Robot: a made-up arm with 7 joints.
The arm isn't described. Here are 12 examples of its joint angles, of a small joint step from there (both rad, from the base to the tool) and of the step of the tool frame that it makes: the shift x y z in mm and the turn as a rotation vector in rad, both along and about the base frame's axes.
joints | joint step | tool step
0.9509 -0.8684 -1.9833 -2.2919 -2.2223 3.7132 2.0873 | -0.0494 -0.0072 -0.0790 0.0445 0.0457 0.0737 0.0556 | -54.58 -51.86 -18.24 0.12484 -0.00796 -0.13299
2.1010 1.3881 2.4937 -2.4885 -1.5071 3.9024 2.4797 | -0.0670 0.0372 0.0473 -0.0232 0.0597 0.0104 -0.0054 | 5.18 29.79 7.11 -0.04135 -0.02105 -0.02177
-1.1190 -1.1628 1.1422 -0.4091 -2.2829 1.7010 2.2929 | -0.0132 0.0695 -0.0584 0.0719 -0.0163 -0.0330 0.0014 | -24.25 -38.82 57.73 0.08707 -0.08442 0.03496
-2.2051 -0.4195 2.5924 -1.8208 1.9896 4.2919 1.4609 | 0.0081 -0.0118 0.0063 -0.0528 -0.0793 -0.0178 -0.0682 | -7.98 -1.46 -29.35 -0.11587 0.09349 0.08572
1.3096 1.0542 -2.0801 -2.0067 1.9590 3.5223 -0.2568 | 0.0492 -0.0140 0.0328 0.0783 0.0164 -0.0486 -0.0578 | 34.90 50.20 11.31 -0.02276 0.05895 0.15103
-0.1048 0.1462 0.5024 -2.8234 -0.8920 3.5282 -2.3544 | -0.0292 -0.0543 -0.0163 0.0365 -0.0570 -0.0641 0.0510 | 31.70 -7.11 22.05 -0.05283 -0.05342 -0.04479
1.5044 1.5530 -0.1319 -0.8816 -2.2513 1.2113 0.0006 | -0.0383 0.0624 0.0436 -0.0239 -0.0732 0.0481 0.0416 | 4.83 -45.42 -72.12 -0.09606 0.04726 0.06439
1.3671 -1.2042 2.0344 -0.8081 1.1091 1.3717 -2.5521 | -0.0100 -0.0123 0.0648 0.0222 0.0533 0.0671 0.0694 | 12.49 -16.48 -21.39 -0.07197 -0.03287 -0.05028
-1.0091 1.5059 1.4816 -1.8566 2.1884 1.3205 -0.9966 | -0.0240 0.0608 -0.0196 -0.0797 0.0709 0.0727 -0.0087 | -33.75 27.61 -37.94 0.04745 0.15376 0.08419
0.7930 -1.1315 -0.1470 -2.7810 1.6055 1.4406 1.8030 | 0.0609 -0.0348 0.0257 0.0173 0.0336 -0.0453 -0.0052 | -33.36 18.43 27.12 0.05684 -0.03669 0.11104
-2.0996 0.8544 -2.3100 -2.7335 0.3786 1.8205 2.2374 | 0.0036 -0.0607 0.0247 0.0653 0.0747 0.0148 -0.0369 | -31.71 14.30 8.52 0.01165 0.09468 0.06444
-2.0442 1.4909 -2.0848 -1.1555 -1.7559 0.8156 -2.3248 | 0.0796 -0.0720 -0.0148 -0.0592 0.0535 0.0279 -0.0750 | 44.85 10.33 62.37 -0.20939 0.04369 0.02653
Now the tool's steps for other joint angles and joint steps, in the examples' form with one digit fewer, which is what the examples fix.
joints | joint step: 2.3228 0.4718 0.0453 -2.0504 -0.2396 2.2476 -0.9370 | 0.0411 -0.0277 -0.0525 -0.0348 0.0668 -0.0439 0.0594
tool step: 16.4 0.6 -1.6 -0.0230 -0.0361 -0.1213
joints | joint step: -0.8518 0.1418 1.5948 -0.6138 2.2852 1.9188 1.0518 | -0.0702 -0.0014 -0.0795 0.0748 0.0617 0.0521 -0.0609
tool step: -9.7 -77.6 12.7 0.1083 -0.0011 -0.1690
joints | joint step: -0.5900 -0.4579 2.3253 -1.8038 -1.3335 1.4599 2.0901 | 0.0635 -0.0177 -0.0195 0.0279 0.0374 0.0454 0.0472
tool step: -48.8 -4.6 10.1 0.0618 0.0426 0.0836
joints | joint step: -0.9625 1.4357 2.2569 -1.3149 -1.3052 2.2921 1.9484 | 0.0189 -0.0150 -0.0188 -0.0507 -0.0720 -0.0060 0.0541
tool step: -4.6 60.0 4.5 -0.0620 0.0049 0.0027
